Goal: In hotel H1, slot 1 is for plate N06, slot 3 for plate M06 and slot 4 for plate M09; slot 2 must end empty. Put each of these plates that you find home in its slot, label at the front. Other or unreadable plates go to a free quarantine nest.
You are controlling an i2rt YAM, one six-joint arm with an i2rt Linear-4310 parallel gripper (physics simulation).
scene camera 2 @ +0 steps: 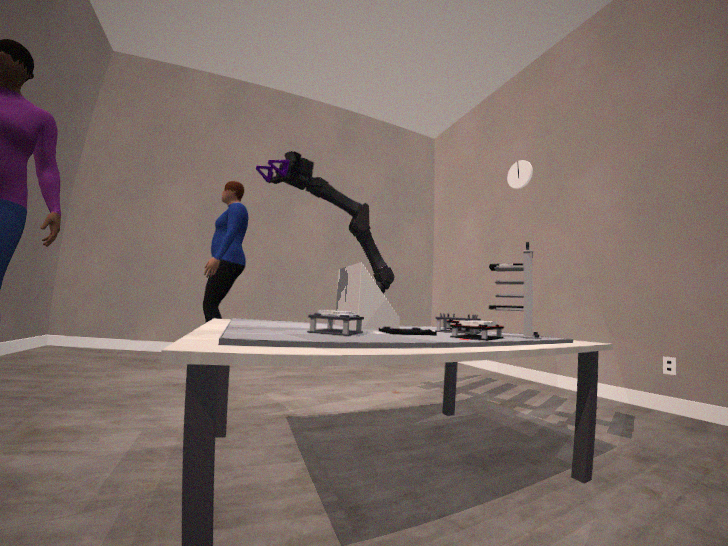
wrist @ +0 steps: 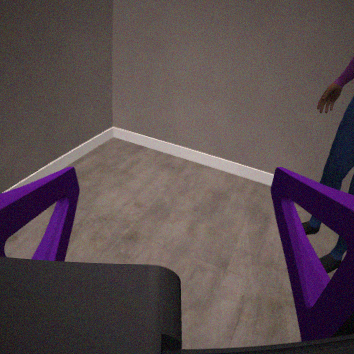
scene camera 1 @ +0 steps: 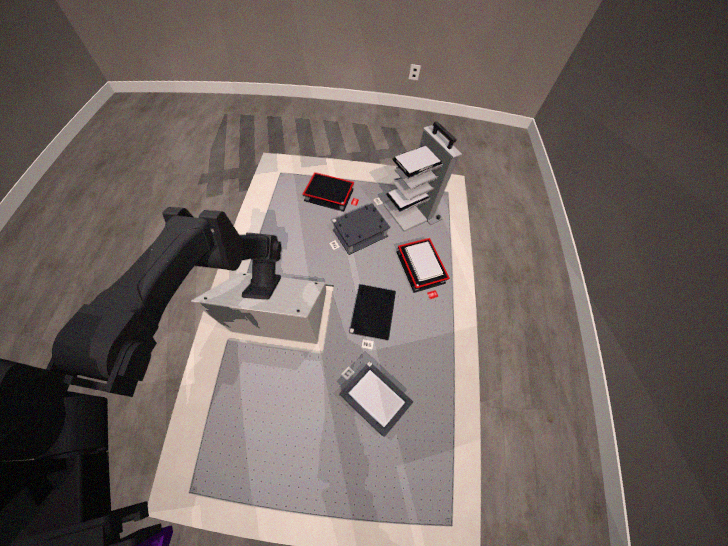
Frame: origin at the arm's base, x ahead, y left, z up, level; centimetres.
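Where they show: gripper, between the fingertips: (scene camera 2: 262,164) (wrist: 174,177); arm's base, origin of its link: (scene camera 2: 368,296) (scene camera 1: 263,286).
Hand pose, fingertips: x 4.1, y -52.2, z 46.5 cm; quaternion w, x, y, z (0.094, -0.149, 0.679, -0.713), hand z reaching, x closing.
Observation:
Things, the pixels of their top centre, and the offset from my fingertips. "*": a spot on its surface instead.
- red-rimmed nest, a spot on its surface: (scene camera 1: 402,265) * dx +37.8, dy +67.2, dz -59.2 cm
- grey nest, centre of its top: (scene camera 1: 376,397) (scene camera 2: 338,313) dx +28.1, dy +24.1, dz -54.0 cm
- red-rimmed nest with a black top, centre of its top: (scene camera 1: 328,186) (scene camera 2: 464,320) dx +10.8, dy +97.5, dz -55.0 cm
- dark grey nest with pegs, centre of its top: (scene camera 1: 361,220) (scene camera 2: 458,313) dx +23.2, dy +80.0, dz -52.0 cm
- low black nest, centre of its top: (scene camera 1: 373,310) (scene camera 2: 407,328) dx +27.7, dy +50.3, dz -57.8 cm
Hotel H1 (scene camera 1: 442,189) (scene camera 2: 528,293) stands at the mat's far right. A white-topped plate (scene camera 1: 417,159) (scene camera 2: 506,266) lies on its top level, another (scene camera 1: 409,197) (scene camera 2: 506,307) on its bottom level; the two middle levels look empty. A white plate (scene camera 1: 424,260) lies on a red-rimmed nest (scene camera 1: 402,265). Another white plate (scene camera 1: 376,397) (scene camera 2: 336,312) lies on a grey nest (scene camera 1: 385,430) (scene camera 2: 337,332). Plate labels are unreadable. My gripper (scene camera 2: 264,166) (wrist: 174,177) is open and empty, high above and beyond the table's near left; it is mostly outside scene camera 1's view.
A red-rimmed nest with a black top (scene camera 1: 328,189), a dark grey nest with pegs (scene camera 1: 360,226) and a low black nest (scene camera 1: 372,311) (scene camera 2: 406,330) stand on the mat. The pale arm pedestal (scene camera 1: 282,323) (scene camera 2: 364,299) is left of them. Two people (scene camera 2: 229,235) (scene camera 2: 26,146) stand beyond the table.

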